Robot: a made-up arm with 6 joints.
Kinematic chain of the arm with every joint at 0, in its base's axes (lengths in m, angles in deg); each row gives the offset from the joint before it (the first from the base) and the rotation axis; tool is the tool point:
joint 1: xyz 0 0 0.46 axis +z
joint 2: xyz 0.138 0 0 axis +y
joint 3: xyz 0 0 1.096 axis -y
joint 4: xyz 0 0 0.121 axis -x
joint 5: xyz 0.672 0 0 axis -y
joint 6: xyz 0.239 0 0 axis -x
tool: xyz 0 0 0
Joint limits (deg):
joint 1: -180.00..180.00
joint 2: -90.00..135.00
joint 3: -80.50..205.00
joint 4: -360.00..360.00
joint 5: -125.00..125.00
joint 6: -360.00..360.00
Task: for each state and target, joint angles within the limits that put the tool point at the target. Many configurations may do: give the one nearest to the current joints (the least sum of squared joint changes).
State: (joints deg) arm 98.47 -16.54 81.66 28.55 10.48 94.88
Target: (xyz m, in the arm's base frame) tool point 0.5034 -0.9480 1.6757
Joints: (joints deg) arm 120.38 -16.65 138.89 24.43 27.22 94.88
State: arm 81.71 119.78 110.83 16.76 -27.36 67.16
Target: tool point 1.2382 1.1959 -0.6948
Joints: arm 45.27 132.73 104.27 18.85 -29.59 67.16
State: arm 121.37 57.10 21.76 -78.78 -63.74 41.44
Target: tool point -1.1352 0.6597 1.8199
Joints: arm 140.64 24.45 44.10 -85.47 -61.74 41.44
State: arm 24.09 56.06 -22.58 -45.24 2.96 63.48
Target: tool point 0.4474 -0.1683 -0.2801
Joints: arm -16.53 100.23 -52.83 -48.51 10.97 63.48
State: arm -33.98 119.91 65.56 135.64 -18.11 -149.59
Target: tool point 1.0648 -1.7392 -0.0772
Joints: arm -56.44 96.74 57.95 132.88 -25.10 -149.59
